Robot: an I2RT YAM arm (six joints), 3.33 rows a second.
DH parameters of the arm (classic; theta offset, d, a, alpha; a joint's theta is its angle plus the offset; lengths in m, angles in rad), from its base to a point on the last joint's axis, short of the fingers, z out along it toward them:
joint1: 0 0.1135 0.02 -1.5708
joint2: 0 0 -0.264 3.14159
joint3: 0.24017 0 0.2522 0
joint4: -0.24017 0 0.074 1.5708
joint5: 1.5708 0 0 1.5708
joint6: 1.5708 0.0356 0 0
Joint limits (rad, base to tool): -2.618..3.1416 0..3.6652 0..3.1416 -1.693..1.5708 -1.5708..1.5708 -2.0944..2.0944
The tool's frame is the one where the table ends.
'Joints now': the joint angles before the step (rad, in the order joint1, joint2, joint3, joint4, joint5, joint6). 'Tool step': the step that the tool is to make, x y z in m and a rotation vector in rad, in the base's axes. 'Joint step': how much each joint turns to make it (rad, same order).
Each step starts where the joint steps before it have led.
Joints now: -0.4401, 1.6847, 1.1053, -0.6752, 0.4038, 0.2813
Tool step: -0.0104, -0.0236, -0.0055, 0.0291, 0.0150, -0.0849
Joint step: -0.0816, 0.0270, 0.0127, -0.0161, -0.0170, 0.0095
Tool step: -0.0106, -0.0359, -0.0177, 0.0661, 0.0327, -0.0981
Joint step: -0.1128, 0.0884, 0.0404, -0.0137, -0.0399, -0.0050
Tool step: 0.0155, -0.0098, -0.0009, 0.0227, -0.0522, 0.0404
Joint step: -0.0019, 0.0519, 0.0613, 0.0287, -0.0580, -0.0307
